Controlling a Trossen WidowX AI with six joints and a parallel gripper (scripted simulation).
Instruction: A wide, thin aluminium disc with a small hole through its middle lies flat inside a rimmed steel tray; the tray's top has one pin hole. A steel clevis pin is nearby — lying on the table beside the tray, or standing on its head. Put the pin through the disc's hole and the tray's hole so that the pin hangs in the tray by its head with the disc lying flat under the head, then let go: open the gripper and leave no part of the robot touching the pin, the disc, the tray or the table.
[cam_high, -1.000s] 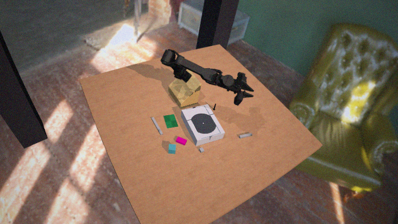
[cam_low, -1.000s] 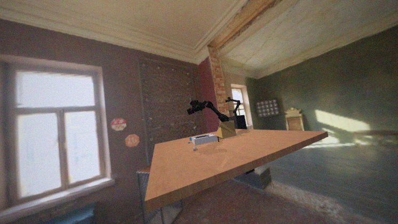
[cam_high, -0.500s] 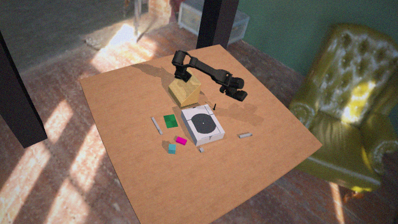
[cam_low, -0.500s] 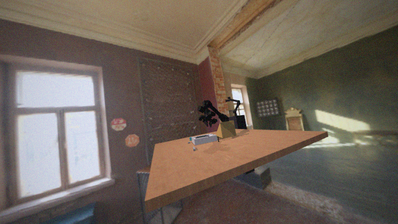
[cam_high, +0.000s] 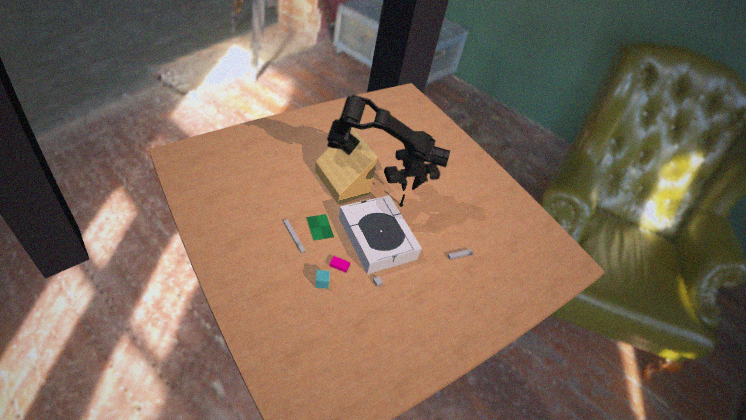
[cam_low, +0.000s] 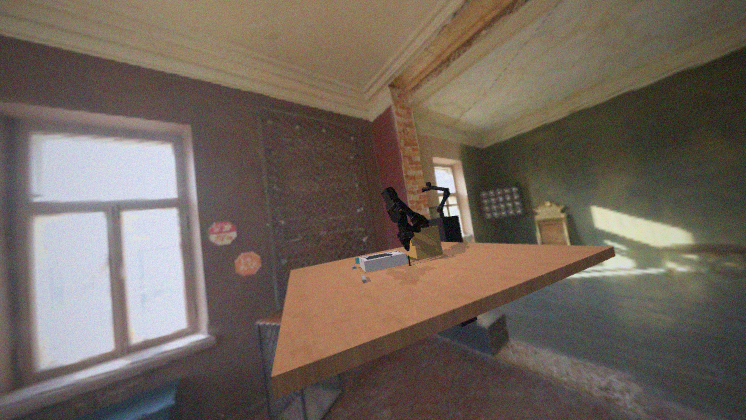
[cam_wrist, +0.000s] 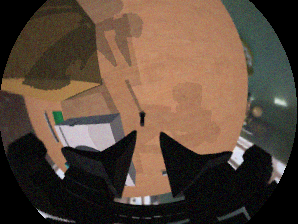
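Now: the dark clevis pin 5 cm below my gripper tip and 1 cm to the right of it. Round my gripper tip: green tile: 32 cm to the right, 8 cm below, 7 cm behind; dark grey disc: 18 cm to the right, 9 cm ahead, 3 cm below; rimmed tray: 18 cm to the right, 7 cm ahead, 4 cm below.
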